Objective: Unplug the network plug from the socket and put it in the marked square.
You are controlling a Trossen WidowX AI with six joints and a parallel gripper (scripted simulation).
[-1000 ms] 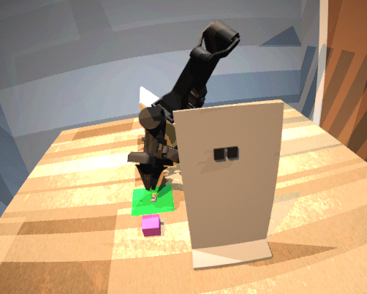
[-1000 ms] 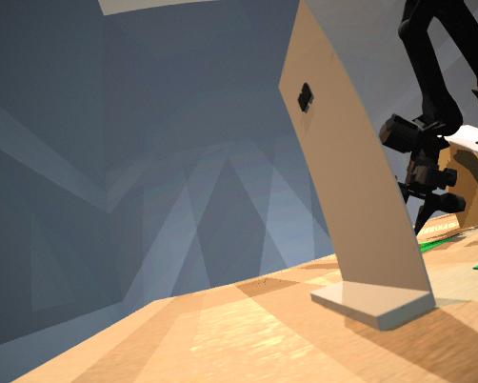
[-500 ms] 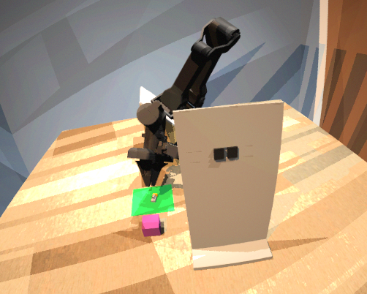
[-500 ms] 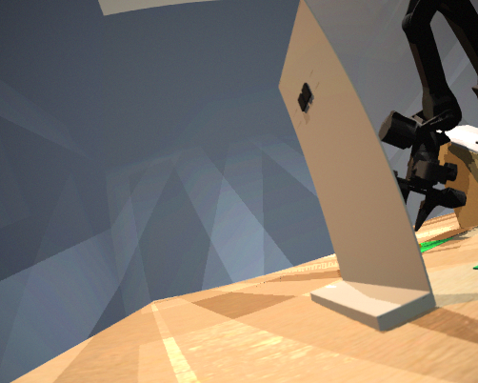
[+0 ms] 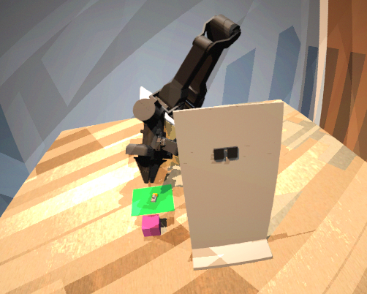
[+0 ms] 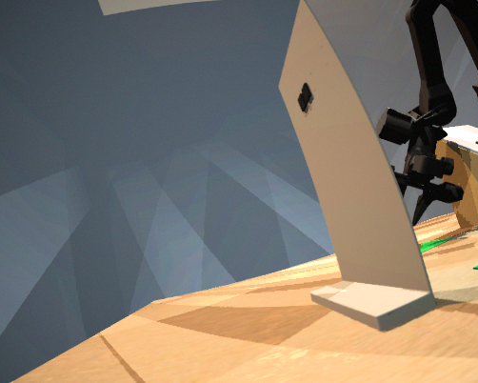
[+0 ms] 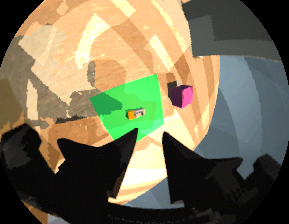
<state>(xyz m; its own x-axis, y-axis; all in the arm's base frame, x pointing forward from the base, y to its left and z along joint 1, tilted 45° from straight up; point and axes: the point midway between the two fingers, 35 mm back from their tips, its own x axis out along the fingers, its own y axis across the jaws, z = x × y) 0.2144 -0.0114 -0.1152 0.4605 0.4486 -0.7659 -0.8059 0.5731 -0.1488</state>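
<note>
My gripper tip is 50 mm above the network plug, 10 mm to the right of it and 10 mm short of it. Also, from my gripper tip: upright white panel (220 mm ahead, 170 mm to the left, 100 mm above); green marked square (50 mm below, 10 mm ahead).
</note>
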